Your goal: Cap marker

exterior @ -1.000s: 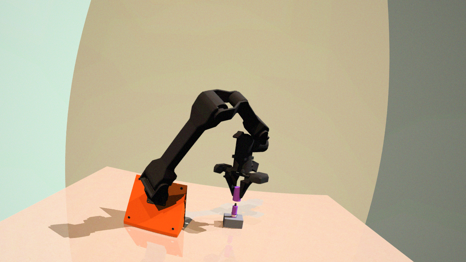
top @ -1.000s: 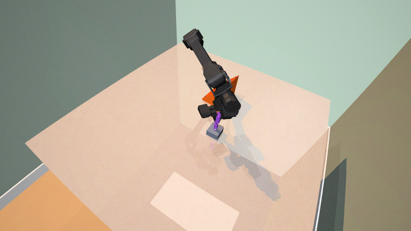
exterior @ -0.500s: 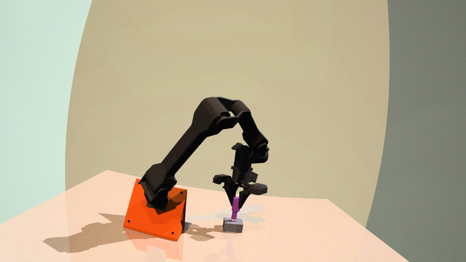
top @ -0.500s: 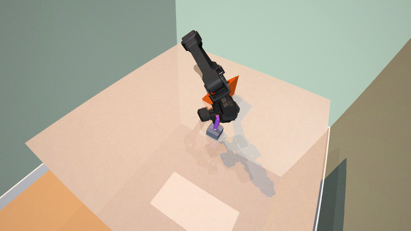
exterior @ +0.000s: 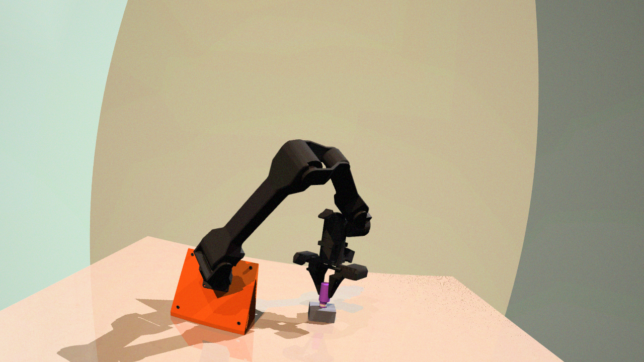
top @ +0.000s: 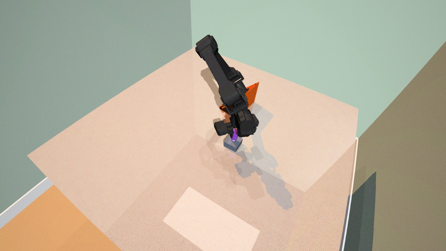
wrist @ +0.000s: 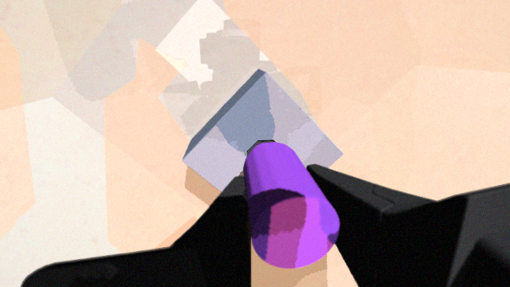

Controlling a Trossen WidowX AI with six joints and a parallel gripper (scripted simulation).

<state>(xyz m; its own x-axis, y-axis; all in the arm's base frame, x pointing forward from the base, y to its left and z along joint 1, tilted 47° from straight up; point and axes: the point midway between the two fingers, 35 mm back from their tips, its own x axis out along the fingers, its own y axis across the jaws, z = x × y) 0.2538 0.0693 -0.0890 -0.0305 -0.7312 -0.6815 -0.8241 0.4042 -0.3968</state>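
Right now the purple cap is 1 cm above my gripper tip. From my gripper tip the other things lie so: grey holder block: 5 cm below.
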